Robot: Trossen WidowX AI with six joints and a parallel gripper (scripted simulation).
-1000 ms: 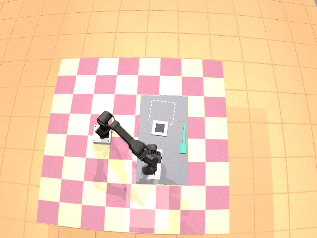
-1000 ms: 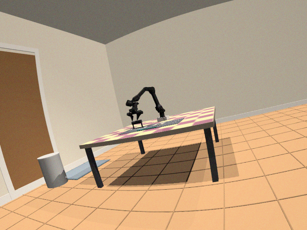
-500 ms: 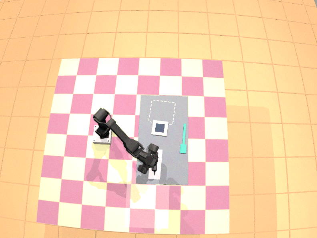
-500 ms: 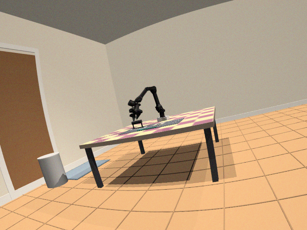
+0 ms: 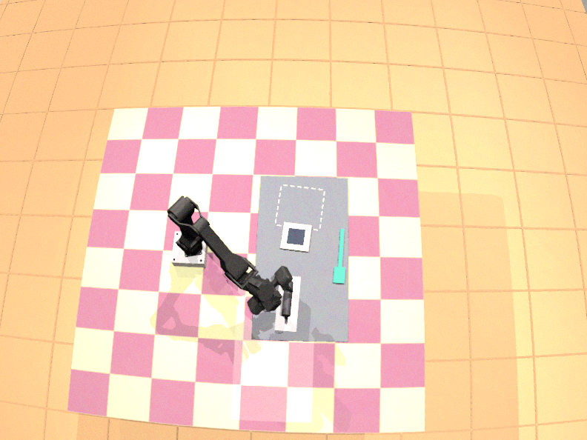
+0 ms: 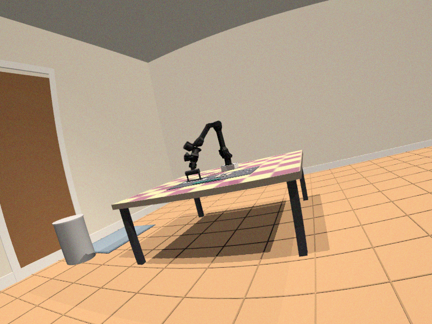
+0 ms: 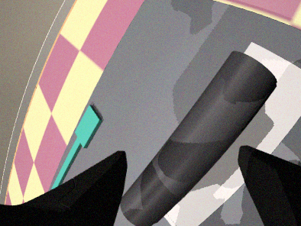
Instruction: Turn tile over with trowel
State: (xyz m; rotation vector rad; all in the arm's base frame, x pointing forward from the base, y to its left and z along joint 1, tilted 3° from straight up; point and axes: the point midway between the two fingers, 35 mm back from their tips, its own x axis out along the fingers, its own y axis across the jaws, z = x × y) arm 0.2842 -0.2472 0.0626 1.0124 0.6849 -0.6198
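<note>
My gripper tip is 1 cm short of the trowel, 2 cm to the right of it and 5 cm above it. The rest, counted from my gripper tip: square tile (7 cm ahead, 24 cm to the left, 9 cm below); grey mat (9 cm ahead, 17 cm to the left, 11 cm below); teal long-handled tool (22 cm ahead, 12 cm to the left, 9 cm below).
</note>
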